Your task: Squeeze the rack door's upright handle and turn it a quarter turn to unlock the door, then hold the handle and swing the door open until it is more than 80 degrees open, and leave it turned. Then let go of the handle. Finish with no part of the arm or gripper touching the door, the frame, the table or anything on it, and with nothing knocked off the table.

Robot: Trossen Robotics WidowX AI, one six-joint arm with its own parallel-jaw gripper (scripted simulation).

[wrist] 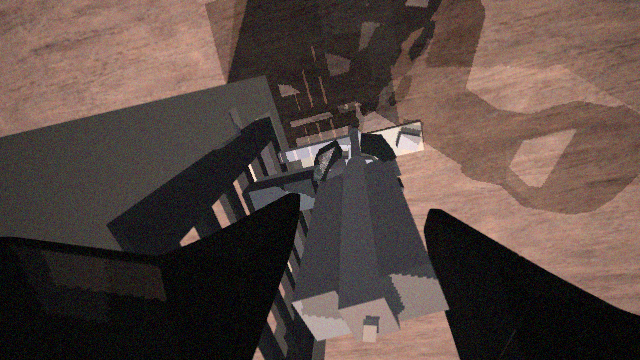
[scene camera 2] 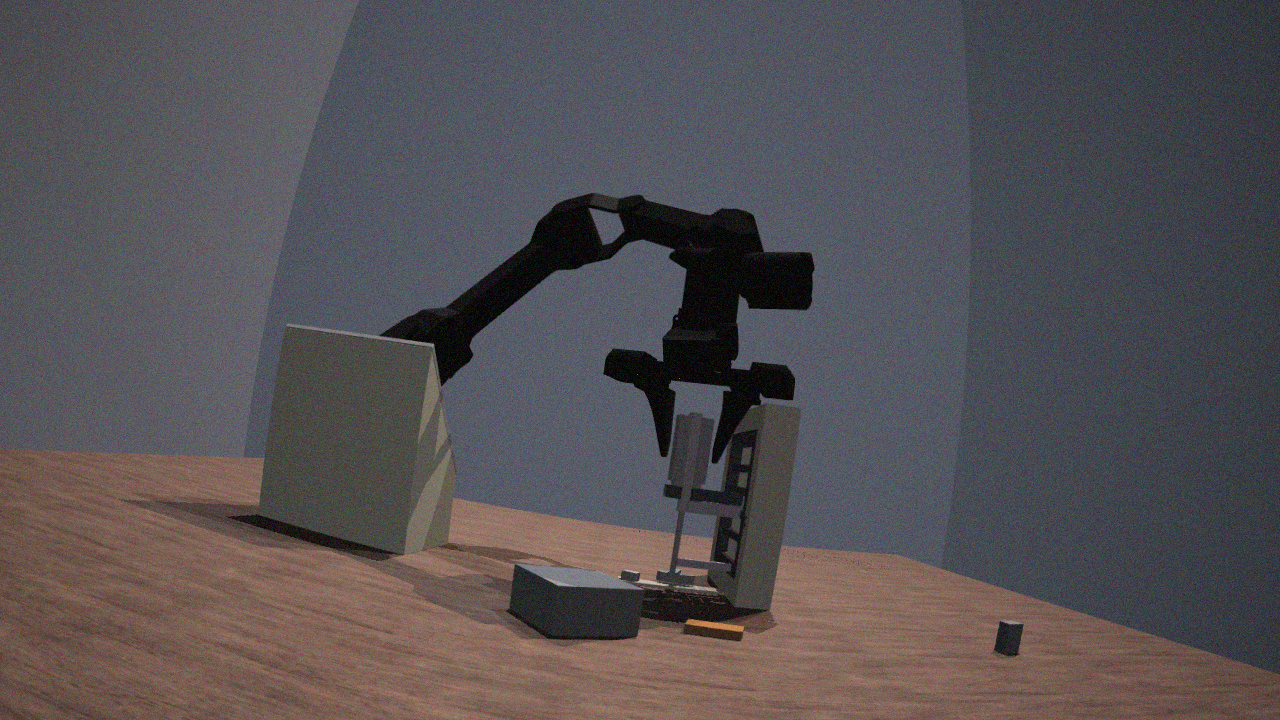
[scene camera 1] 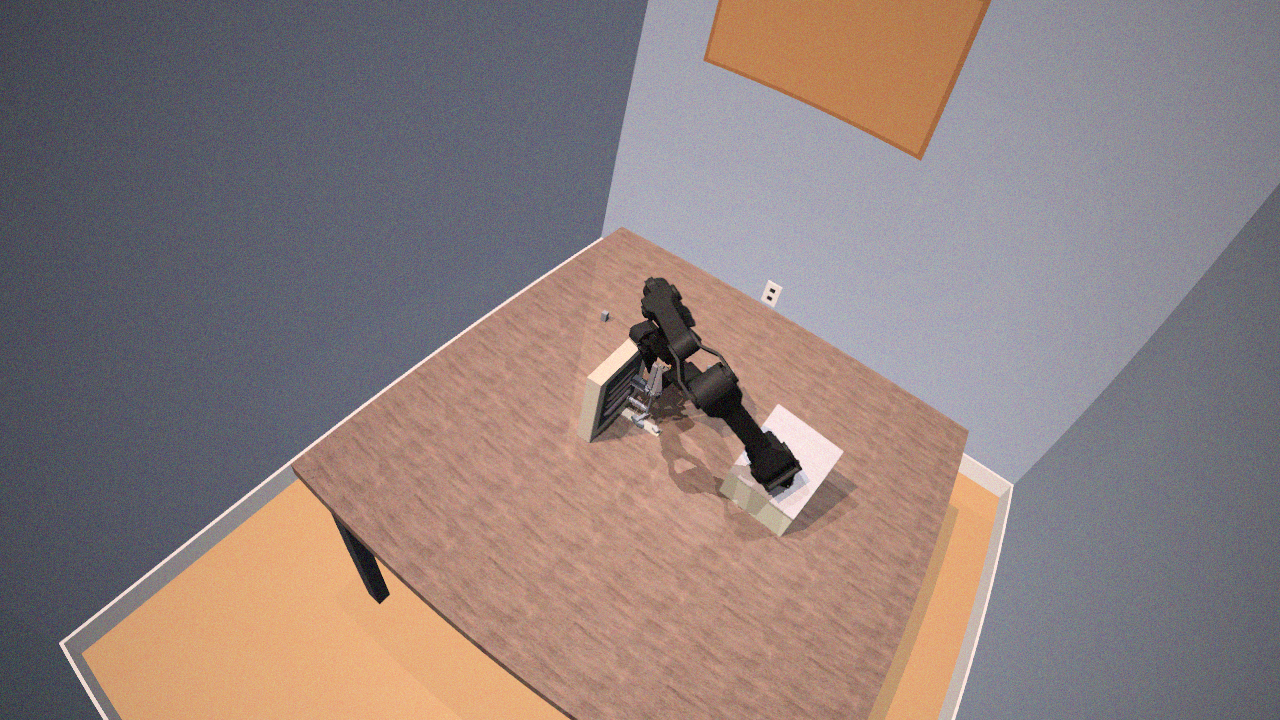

Observation:
In view: my gripper [scene camera 2: 688,460], a small dark cube [scene camera 2: 1008,639] and a small orange bar [scene camera 2: 696,627].
My gripper also shows in the wrist view [wrist: 362,211] and in scene camera 1 [scene camera 1: 657,380].

